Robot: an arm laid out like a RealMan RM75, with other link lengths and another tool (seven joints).
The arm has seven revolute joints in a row. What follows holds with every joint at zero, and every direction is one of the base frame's.
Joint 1 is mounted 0.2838 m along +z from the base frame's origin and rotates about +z.
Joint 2 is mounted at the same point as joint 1 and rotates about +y.
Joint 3 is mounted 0.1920 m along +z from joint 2 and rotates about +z.
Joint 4 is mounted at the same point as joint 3 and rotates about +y.
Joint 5 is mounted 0.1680 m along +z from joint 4 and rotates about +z.
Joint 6 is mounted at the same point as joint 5 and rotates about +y.
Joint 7 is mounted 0.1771 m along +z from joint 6 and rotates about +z.
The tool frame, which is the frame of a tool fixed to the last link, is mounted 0.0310 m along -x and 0.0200 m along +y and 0.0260 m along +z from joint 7; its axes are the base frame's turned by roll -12.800, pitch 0.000 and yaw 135.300 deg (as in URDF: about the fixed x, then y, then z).
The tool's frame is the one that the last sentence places.
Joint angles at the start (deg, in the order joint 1, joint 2, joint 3, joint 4, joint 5, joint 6, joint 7):
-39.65 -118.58 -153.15 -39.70 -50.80 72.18 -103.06
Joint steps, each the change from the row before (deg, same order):
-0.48 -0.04 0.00 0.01 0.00 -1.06 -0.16
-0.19 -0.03 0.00 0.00 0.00 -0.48 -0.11
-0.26 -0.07 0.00 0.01 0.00 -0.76 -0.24
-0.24 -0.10 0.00 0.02 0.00 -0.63 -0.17
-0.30 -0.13 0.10 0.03 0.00 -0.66 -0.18
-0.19 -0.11 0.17 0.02 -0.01 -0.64 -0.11
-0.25 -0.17 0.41 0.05 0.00 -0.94 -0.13
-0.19 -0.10 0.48 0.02 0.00 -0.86 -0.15
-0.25 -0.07 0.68 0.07 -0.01 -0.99 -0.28
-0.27 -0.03 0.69 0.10 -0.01 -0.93 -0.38
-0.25 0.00 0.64 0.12 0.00 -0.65 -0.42
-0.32 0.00 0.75 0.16 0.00 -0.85 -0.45
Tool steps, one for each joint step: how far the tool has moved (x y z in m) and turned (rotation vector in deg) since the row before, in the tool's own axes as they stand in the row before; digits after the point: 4 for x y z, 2 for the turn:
-0.0039 -0.0014 0.0017 -0.26 -0.81 0.01
-0.0016 -0.0005 0.0008 -0.13 -0.35 -0.06
-0.0023 -0.0007 0.0012 -0.21 -0.52 -0.20
-0.0016 -0.0009 0.0012 -0.13 -0.40 -0.14
-0.0014 -0.0013 0.0015 -0.11 -0.33 -0.05
-0.0011 -0.0006 0.0013 -0.19 -0.32 0.00
-0.0010 -0.0007 0.0021 -0.33 -0.36 0.13
-0.0011 -0.0003 0.0017 -0.38 -0.34 0.18
-0.0011 -0.0006 0.0020 -0.45 -0.31 0.22
-0.0011 -0.0008 0.0019 -0.42 -0.24 0.16
-0.0004 -0.0010 0.0015 -0.30 -0.04 0.13
-0.0008 -0.0012 0.0018 -0.37 -0.12 0.19

